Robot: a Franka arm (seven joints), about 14 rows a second.
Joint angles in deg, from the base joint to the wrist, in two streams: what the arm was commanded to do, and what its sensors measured. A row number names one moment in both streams.
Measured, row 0: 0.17, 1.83, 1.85, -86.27, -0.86, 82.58, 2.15
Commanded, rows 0 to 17: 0.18, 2.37, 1.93, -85.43, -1.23, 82.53, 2.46; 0.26, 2.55, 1.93, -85.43, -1.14, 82.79, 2.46; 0.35, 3.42, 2.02, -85.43, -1.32, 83.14, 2.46; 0.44, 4.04, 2.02, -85.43, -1.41, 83.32, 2.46; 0.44, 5.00, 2.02, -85.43, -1.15, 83.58, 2.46; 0.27, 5.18, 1.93, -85.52, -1.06, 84.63, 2.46; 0.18, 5.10, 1.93, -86.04, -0.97, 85.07, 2.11; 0.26, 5.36, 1.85, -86.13, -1.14, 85.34, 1.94; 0.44, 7.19, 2.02, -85.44, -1.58, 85.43, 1.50; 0.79, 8.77, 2.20, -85.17, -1.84, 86.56, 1.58; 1.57, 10.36, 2.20, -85.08, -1.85, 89.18, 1.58; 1.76, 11.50, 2.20, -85.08, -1.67, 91.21, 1.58; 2.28, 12.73, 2.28, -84.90, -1.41, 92.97, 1.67; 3.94, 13.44, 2.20, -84.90, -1.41, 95.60, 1.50; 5.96, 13.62, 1.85, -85.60, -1.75, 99.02, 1.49; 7.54, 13.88, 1.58, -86.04, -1.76, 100.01, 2.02; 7.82, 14.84, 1.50, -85.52, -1.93, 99.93, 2.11; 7.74, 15.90, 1.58, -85.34, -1.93, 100.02, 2.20
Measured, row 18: 7.06, 14.71, 2.18, -86.31, -0.94, 99.67, 2.17
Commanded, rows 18 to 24: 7.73, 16.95, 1.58, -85.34, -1.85, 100.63, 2.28; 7.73, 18.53, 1.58, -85.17, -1.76, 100.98, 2.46; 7.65, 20.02, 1.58, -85.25, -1.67, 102.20, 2.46; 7.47, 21.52, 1.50, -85.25, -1.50, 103.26, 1.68; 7.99, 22.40, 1.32, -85.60, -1.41, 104.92, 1.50; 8.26, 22.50, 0.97, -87.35, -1.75, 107.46, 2.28; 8.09, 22.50, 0.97, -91.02, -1.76, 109.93, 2.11
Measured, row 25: 7.65, 22.52, 1.46, -86.95, -0.99, 106.14, 2.00
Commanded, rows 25 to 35: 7.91, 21.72, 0.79, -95.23, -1.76, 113.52, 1.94; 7.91, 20.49, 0.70, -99.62, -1.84, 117.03, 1.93; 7.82, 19.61, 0.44, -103.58, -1.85, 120.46, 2.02; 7.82, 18.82, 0.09, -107.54, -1.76, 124.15, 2.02; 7.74, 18.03, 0.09, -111.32, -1.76, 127.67, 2.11; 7.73, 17.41, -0.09, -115.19, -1.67, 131.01, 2.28; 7.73, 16.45, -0.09, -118.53, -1.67, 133.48, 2.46; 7.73, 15.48, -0.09, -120.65, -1.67, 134.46, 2.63; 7.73, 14.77, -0.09, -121.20, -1.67, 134.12, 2.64; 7.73, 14.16, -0.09, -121.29, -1.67, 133.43, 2.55; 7.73, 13.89, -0.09, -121.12, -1.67, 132.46, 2.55
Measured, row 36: 7.62, 18.02, 0.01, -118.23, -1.00, 132.89, 2.05
